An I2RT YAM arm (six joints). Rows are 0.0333 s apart.
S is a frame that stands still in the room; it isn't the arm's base.
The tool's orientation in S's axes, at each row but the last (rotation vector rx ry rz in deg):
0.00 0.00 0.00
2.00 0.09 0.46
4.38 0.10 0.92
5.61 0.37 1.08
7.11 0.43 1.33
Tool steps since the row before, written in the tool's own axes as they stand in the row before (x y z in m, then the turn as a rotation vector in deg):
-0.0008 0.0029 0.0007 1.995 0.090 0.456
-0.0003 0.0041 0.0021 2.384 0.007 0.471
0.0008 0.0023 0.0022 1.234 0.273 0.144
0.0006 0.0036 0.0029 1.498 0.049 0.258
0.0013 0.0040 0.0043 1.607 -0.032 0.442
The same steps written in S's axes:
-0.0008 0.0029 0.0007 1.995 0.090 0.456
-0.0003 0.0040 0.0022 2.385 0.010 0.468
0.0008 0.0021 0.0024 1.230 0.281 0.163
0.0006 0.0033 0.0032 1.499 0.052 0.253
0.0012 0.0035 0.0048 1.611 -0.048 0.425

